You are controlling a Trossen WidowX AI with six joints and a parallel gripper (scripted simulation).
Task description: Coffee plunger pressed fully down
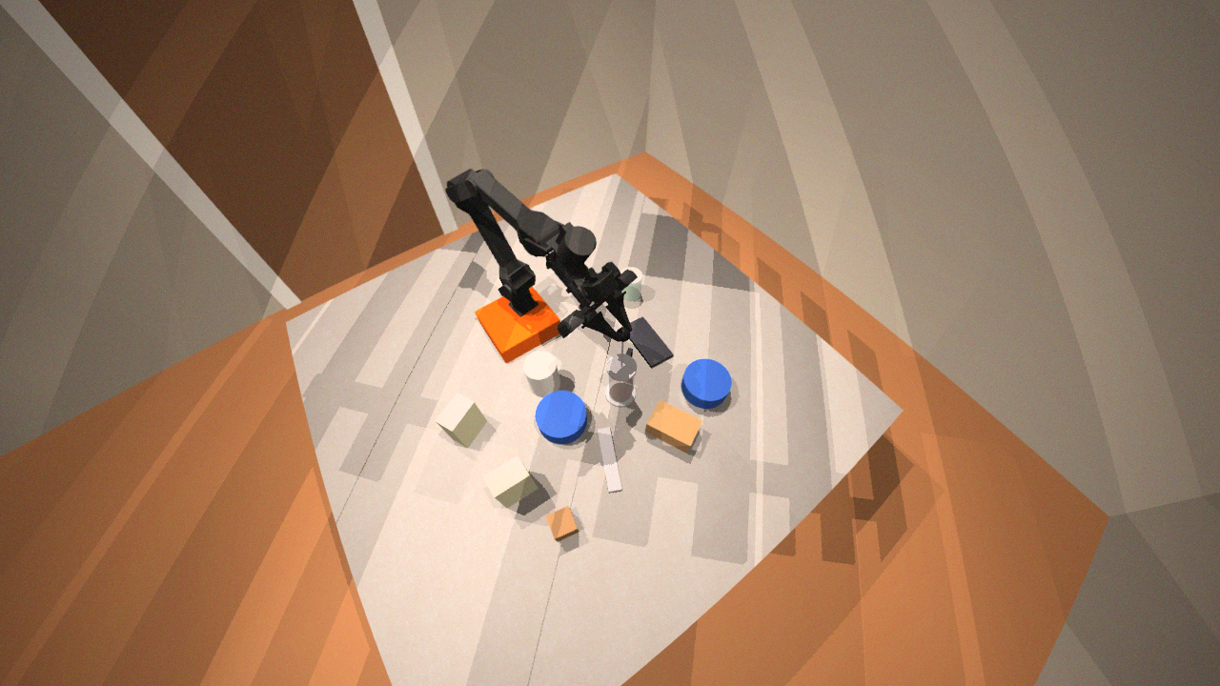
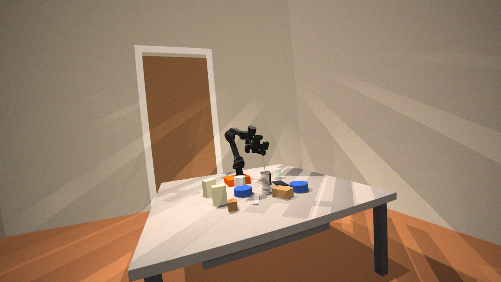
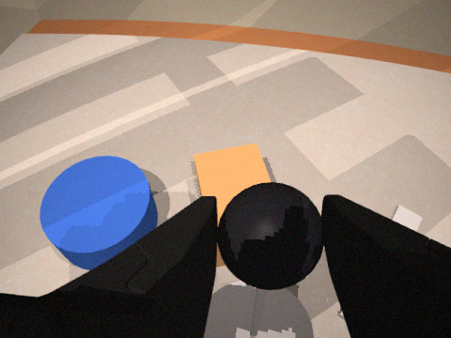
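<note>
Now: gripper tip 130 mm above the coffee press, 10 mm to the right of it and 10 mm past it. Round my gripper tip: white cylinder (210 mm below, 160 mm behind, 130 mm to the right); white strip (250 mm below, 140 mm to the right, 100 mm ahead); orange block (230 mm below, 150 mm ahead, 20 mm to the left).
</note>
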